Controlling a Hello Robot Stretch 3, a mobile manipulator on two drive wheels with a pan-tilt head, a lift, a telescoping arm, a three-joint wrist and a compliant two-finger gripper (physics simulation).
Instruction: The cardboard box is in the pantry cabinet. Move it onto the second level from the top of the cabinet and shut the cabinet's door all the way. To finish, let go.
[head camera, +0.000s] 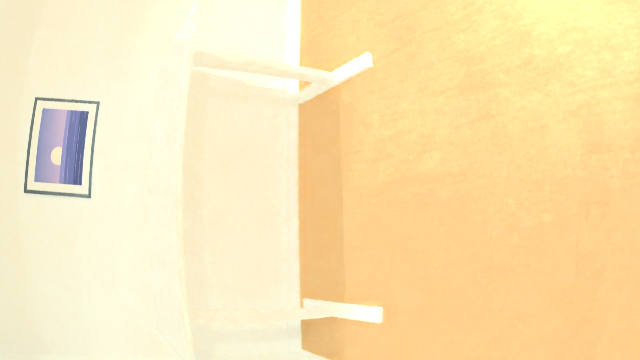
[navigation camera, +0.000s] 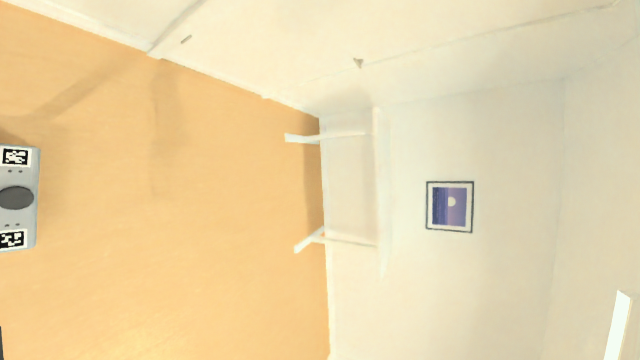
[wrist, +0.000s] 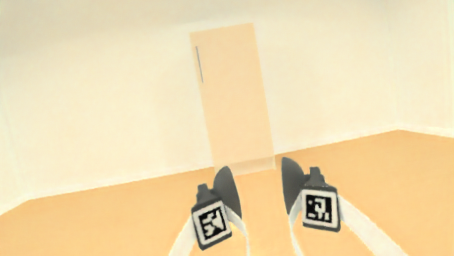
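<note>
A tall, narrow, light-wood cabinet (wrist: 232, 100) stands against the far wall in the wrist view. Its front door looks closed, with a thin grey vertical handle (wrist: 199, 64) near the upper left edge. The shelf levels inside are hidden. The cardboard box does not show in the views. My gripper (wrist: 257, 180) is open and empty, in front of the cabinet and well away from it. The cabinet does not show in the head or navigation views.
A white table (head camera: 357, 65) (navigation camera: 300, 138) stands against a wall, its legs and feet reaching over the wooden floor. A framed sea picture (head camera: 60, 147) (navigation camera: 450, 206) hangs above it. A white door with a lever handle (navigation camera: 358, 62) is beside it. Part of my base (navigation camera: 30, 200) shows at left.
</note>
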